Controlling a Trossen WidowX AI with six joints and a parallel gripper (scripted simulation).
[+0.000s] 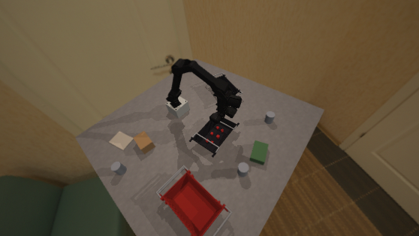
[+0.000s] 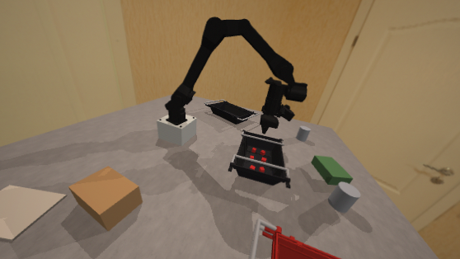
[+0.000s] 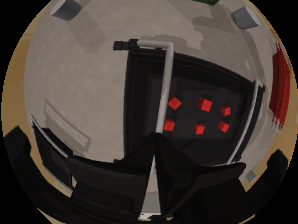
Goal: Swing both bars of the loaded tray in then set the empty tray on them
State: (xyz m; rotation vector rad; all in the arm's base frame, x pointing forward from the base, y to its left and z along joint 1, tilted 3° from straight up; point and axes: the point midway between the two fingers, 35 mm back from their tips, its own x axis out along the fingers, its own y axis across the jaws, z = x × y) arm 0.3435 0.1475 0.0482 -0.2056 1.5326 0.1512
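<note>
Right now my gripper tip is 28 cm past the black tray, 25 cm to the right of it and 4 cm above it. From my gripper tip the other things lie so: brown box 24 cm behind, 47 cm to the right, 6 cm below; then green block 29 cm ahead, 2 cm to the left, 7 cm below; then beige sheet 40 cm behind, 59 cm to the right, 9 cm below.
</note>
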